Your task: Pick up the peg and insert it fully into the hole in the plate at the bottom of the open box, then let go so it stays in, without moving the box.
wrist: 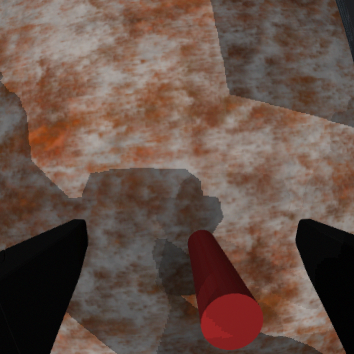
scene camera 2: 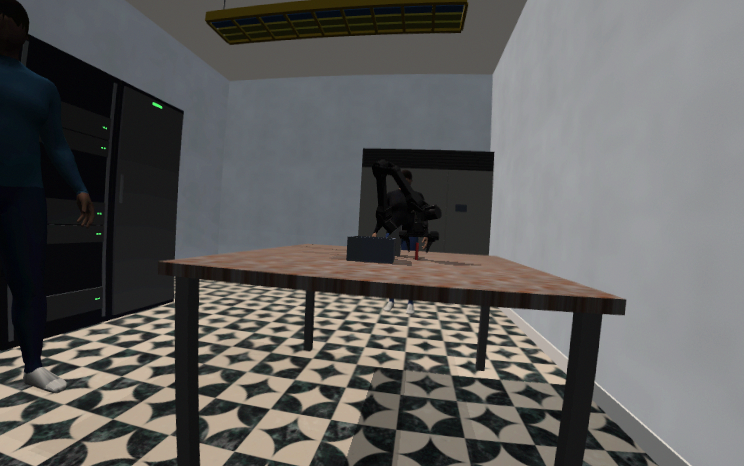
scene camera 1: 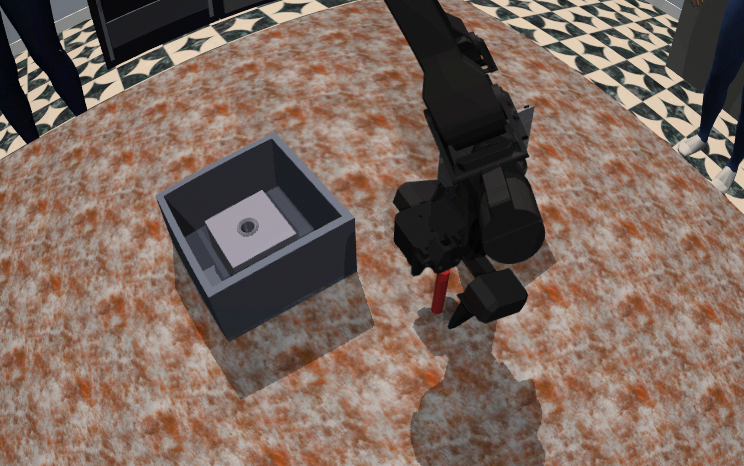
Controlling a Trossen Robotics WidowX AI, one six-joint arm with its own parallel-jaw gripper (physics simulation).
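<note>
The red peg stands upright on the table, apart from the box. The gripper is open around the peg, with one finger on each side and a gap to both. In the wrist view the peg's top is a little nearer the right finger. The peg's upper end is partly hidden by the gripper in scene camera 1. The open dark grey box stands left of the gripper. The pale plate lies at its bottom, and its round hole is empty.
The box's raised rim surrounds the plate. The speckled table bears the box and peg. The black arm reaches in from the back. People and dark cabinets stand beyond the table.
</note>
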